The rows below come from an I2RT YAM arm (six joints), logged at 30 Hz.
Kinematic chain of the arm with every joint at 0, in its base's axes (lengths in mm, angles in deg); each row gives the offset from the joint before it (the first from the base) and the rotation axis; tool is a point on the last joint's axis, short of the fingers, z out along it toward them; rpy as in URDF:
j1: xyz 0 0 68 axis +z
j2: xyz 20 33.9 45.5 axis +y
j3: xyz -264 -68.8 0 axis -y
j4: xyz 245 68.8 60 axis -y
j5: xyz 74 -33.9 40.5 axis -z
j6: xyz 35.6 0 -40.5 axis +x
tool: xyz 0 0 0 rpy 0 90 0
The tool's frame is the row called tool.
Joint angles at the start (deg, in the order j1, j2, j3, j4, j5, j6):
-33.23 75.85 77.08 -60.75 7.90 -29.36
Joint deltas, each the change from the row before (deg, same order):
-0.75 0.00 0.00 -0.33 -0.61 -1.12
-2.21 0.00 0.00 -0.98 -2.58 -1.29
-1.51 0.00 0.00 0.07 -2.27 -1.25
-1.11 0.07 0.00 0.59 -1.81 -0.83
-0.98 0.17 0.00 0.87 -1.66 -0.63
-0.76 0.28 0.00 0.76 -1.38 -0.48
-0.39 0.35 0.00 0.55 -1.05 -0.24
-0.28 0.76 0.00 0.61 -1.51 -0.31
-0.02 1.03 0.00 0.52 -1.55 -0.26
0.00 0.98 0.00 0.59 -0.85 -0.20
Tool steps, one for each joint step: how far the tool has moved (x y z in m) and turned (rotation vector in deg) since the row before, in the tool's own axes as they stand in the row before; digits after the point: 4 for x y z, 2 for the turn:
0.0020 -0.0022 0.0004 -0.41 0.24 -0.52
0.0059 -0.0059 0.0010 -1.88 0.24 0.52
0.0027 -0.0045 0.0005 -1.30 -0.81 0.07
0.0011 -0.0038 0.0005 -0.78 -1.11 0.15
0.0003 -0.0038 0.0009 -0.57 -1.24 0.22
0.0000 -0.0032 0.0015 -0.53 -0.98 0.16
-0.0005 -0.0018 0.0019 -0.57 -0.67 0.08
-0.0013 -0.0017 0.0042 -1.19 -0.68 -0.06
-0.0019 -0.0009 0.0058 -1.55 -0.49 -0.19
-0.0017 -0.0013 0.0056 -0.92 -0.18 -0.15

